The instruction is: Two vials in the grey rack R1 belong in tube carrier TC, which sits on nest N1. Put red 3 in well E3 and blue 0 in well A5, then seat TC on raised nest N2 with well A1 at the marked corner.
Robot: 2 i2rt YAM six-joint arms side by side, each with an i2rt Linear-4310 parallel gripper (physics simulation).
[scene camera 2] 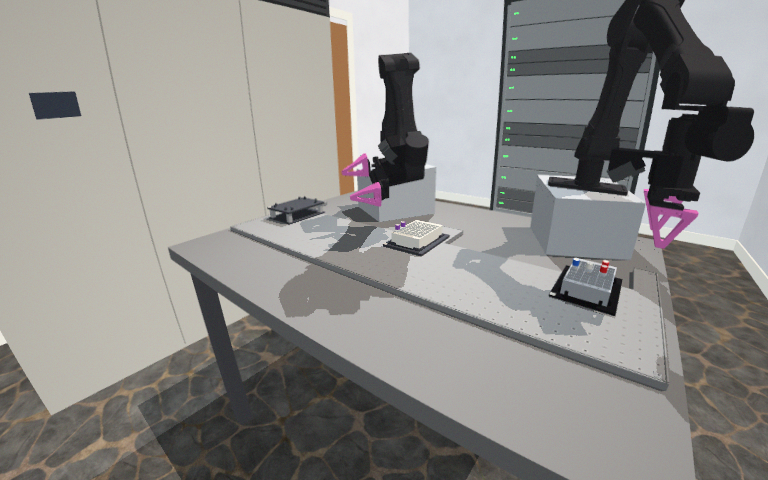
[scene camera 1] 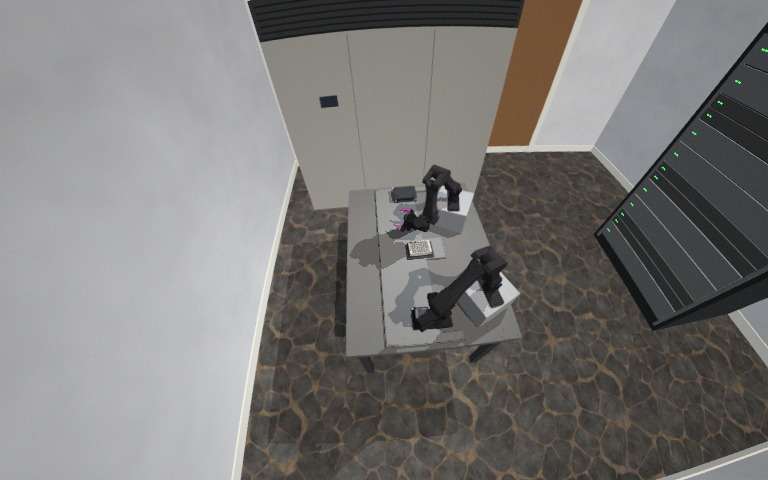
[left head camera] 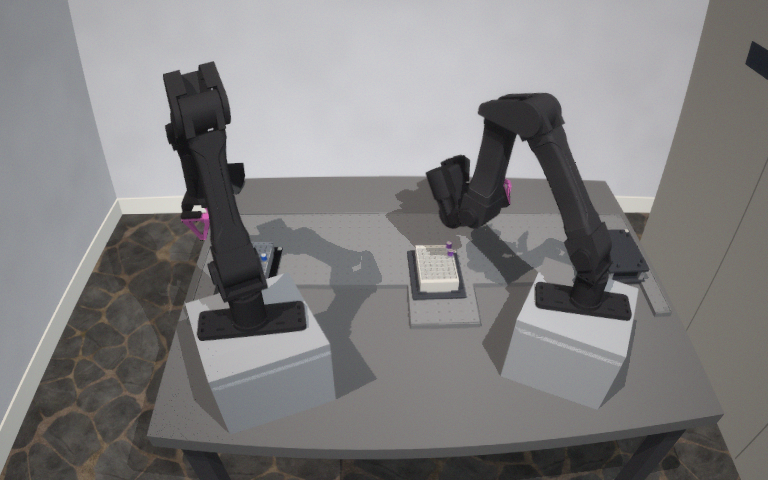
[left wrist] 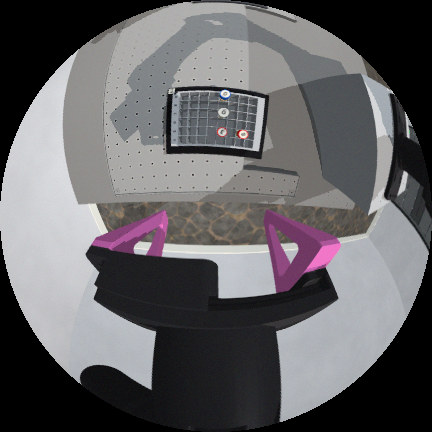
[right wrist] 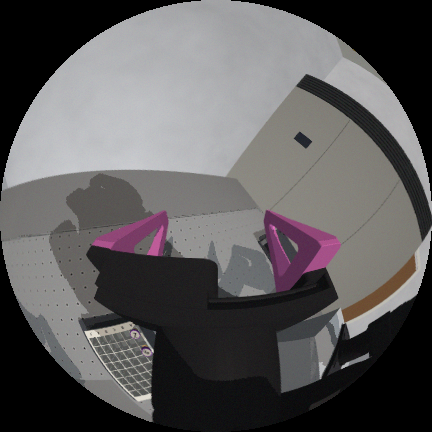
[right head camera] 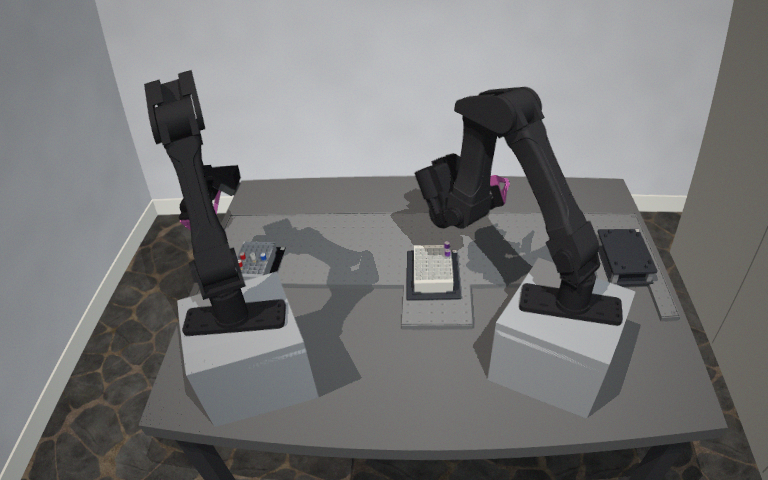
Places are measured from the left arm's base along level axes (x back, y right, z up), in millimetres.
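Pixels of known places: left gripper, fingertip midpoint: (scene camera 2: pixel 656 238) (scene camera 1: pixel 433 327) (left head camera: pixel 207 226) (left wrist: pixel 215 214); right gripper, fingertip midpoint: (scene camera 2: pixel 345 185) (scene camera 1: pixel 396 216) (right wrist: pixel 215 215) (right head camera: pixel 491 184); left arm's base at its link origin: (scene camera 2: pixel 585 187) (scene camera 1: pixel 489 288) (left head camera: pixel 251 322) (right head camera: pixel 234 319); right arm's base at its link origin: (scene camera 1: pixel 453 200) (left head camera: pixel 583 303) (right wrist: pixel 337 354) (right head camera: pixel 571 306).
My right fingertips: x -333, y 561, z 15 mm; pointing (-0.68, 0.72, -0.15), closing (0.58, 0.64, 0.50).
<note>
Ahead of a thing's pixels: the offset from my right fingertips to its top centre. Level surfaces: height alone.
The grey rack R1 @(dx +21, dy -578, dz -130 mm) (right head camera: pixel 257 269) (scene camera 2: pixel 586 290) (left wrist: pixel 260 122) holds a blue-capped vial @(dx +34, dy -546, dz -111 mm) (right head camera: pixel 262 256) (scene camera 2: pixel 576 262) (left wrist: pixel 225 94), a white-capped vial @(dx +29, dy -573, dz -111 mm) (left wrist: pixel 223 112) and two red-capped vials @(dx +24, dy -599, dz -111 mm) (left wrist: pixel 222 132) @(dx +50, dy -604, dz -111 mm) (left wrist: pixel 243 134); I cannot firmly read the red caps' numbers. The cream carrier TC @(dx +104, dy -156, dz -128 mm) (left head camera: pixel 437 285) (right head camera: pixel 433 286) (scene camera 2: pixel 410 241) sits on the black nest N1 @(dx +104, dy -156, dz -152 mm) (right head camera: pixel 433 295) with two purple-capped vials @(dx +61, dy -116, dz -109 mm) (right wrist: pixel 135 334) @(dx +88, dy -120, dz -109 mm) (right wrist: pixel 146 351) in it. Raised nest N2 @(dx +143, dy +328, dz -112 mm) (left head camera: pixel 625 254) (right head camera: pixel 625 251) (scene camera 2: pixel 297 204) holds nothing. My left gripper (left wrist: pixel 215 214) is open and empty, high beside R1. My right gripper (right wrist: pixel 215 215) (scene camera 2: pixel 346 185) is open and empty, between TC and N2.
White pedestals (left head camera: pixel 277 367) (left head camera: pixel 572 362) bear the arms. A perforated plate @(dz -165 mm) (scene camera 2: pixel 453 283) lies under the rack and nests. The left arm (left head camera: pixel 223 209) hides much of R1 in the left head camera. A tall cabinet (scene camera 1: pixel 390 113) stands beyond the N2 end of the table @(dz -177 mm) (left head camera: pixel 407 384).
</note>
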